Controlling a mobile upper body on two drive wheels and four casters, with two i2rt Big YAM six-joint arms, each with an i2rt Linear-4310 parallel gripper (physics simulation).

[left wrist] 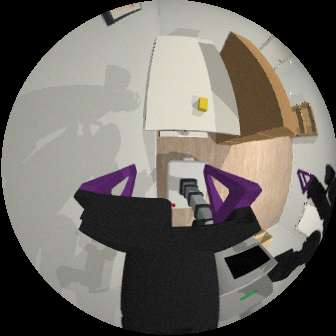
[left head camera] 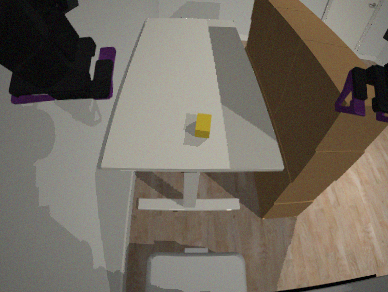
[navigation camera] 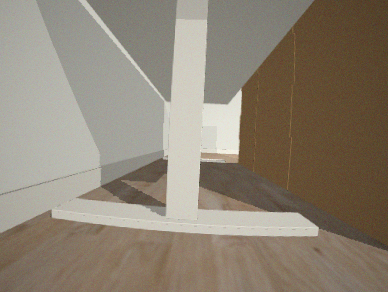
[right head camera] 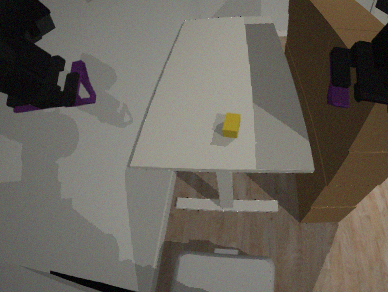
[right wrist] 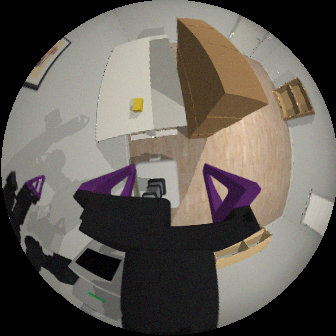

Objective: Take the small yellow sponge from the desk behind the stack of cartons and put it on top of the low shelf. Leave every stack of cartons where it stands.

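Places are measured from the left arm's base along level axes (x down, y left, z ahead), in millimetres.
Where they show: left gripper, between the fingertips: (left wrist: 169, 167) (left head camera: 82, 94) (right head camera: 73, 101) (right wrist: 40, 176); right gripper, between the fingertips: (left wrist: 299, 171) (left head camera: 357, 112) (right head camera: 358, 104) (right wrist: 168, 166).
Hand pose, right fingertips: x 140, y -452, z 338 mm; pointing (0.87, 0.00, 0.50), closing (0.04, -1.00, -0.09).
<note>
Things, the pixels of their centre, and the offset from my right fingertips. "*": a spot on its surface instead. Level surfaces: height alone.
- small yellow sponge, middle of its body: (right head camera: 231, 125) (left head camera: 203, 125) (right wrist: 137, 104) (left wrist: 202, 103) dx +528, dy +220, dz +430 mm
- white desk, height of its surface: dx +550 mm
- desk's leg, a spot on its surface: (navigation camera: 186, 120) * dx +996, dy +260, dz +337 mm
The small yellow sponge (left head camera: 203, 125) (right head camera: 231, 125) (left wrist: 203, 104) (right wrist: 138, 105) lies on the white desk (left head camera: 165, 75) (right head camera: 200, 75) (left wrist: 172, 75) (right wrist: 125, 65), towards its near edge. The tall brown carton stack (left head camera: 300, 75) (right head camera: 325, 125) (left wrist: 257, 90) (right wrist: 215, 75) (navigation camera: 325, 125) stands along the desk's right side. My left gripper (left wrist: 169, 167) is open and empty, off the desk's left side in the head views. My right gripper (right wrist: 168, 166) is open and empty, by the cartons at the right in the head views. Neither touches the sponge. I cannot tell which shelf is the low one.
A wooden shelf unit (left wrist: 314, 119) (right wrist: 304, 114) stands beyond the cartons; another wooden unit (right wrist: 240, 257) shows at lower right. A wall runs along the desk's left. The desk's leg (navigation camera: 186, 120) and crossbar foot (navigation camera: 250, 223) stand ahead of the base.
</note>
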